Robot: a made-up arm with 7 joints. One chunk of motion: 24 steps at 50 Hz.
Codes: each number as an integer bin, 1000 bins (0 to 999) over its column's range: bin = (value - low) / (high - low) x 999, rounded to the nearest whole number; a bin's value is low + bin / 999 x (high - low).
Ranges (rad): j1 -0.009..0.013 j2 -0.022..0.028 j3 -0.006..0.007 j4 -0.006..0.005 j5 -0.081..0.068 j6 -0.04..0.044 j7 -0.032..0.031
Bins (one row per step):
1: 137 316 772 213 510 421 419
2: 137 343 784 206 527 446 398
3: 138 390 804 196 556 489 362
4: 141 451 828 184 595 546 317
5: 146 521 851 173 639 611 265
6: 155 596 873 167 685 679 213
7: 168 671 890 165 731 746 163
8: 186 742 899 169 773 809 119
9: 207 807 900 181 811 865 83
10: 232 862 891 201 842 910 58
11: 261 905 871 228 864 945 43
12: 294 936 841 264 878 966 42
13: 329 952 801 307 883 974 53
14: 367 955 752 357 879 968 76
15: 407 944 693 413 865 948 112
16: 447 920 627 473 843 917 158
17: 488 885 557 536 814 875 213
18: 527 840 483 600 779 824 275
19: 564 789 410 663 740 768 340
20: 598 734 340 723 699 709 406
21: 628 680 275 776 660 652 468
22: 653 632 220 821 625 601 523
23: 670 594 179 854 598 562 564
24: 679 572 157 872 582 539 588
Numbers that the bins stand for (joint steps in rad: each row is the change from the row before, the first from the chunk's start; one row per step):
1: -0.00598 -0.00618 0.00405 -0.00365 -0.00493 -0.00460 -0.00558
2: -0.00598 -0.00483 0.00420 -0.00373 -0.00240 -0.00250 -0.00690
3: -0.00596 -0.00248 0.00446 -0.00384 0.00193 0.00112 -0.00917
4: -0.00589 0.00057 0.00477 -0.00397 0.00774 0.00591 -0.01201
5: -0.00578 0.00408 0.00507 -0.00410 0.01431 0.01138 -0.01529
6: -0.00559 0.00783 0.00536 -0.00416 0.02117 0.01709 -0.01857
7: -0.00530 0.01158 0.00558 -0.00418 0.02803 0.02273 -0.02172
8: -0.00490 0.01514 0.00570 -0.00414 0.03429 0.02802 -0.02450
9: -0.00444 0.01839 0.00571 -0.00401 0.03996 0.03273 -0.02677
10: -0.00389 0.02114 0.00559 -0.00379 0.04458 0.03652 -0.02834
11: -0.00325 0.02330 0.00533 -0.00349 0.04786 0.03946 -0.02929
12: -0.00253 0.02485 0.00494 -0.00309 0.04995 0.04123 -0.02935
13: -0.00175 0.02565 0.00442 -0.00262 0.05070 0.04190 -0.02866
14: -0.00092 0.02580 0.00379 -0.00207 0.05010 0.04139 -0.02721
15: -0.00004 0.02525 0.00302 -0.00145 0.04801 0.03971 -0.02494
16: 0.00084 0.02405 0.00216 -0.00079 0.04473 0.03711 -0.02204
17: 0.00175 0.02229 0.00125 -0.00010 0.04041 0.03357 -0.01857
18: 0.00261 0.02004 0.00029 0.00061 0.03519 0.02929 -0.01466
19: 0.00342 0.01749 -0.00066 0.00130 0.02937 0.02458 -0.01056
20: 0.00417 0.01474 -0.00158 0.00196 0.02326 0.01962 -0.00640
21: 0.00483 0.01203 -0.00242 0.00254 0.01744 0.01482 -0.00249
22: 0.00538 0.00963 -0.00314 0.00304 0.01222 0.01053 0.00098
23: 0.00575 0.00773 -0.00367 0.00340 0.00819 0.00726 0.00357
24: 0.00595 0.00663 -0.00396 0.00360 0.00580 0.00532 0.00508

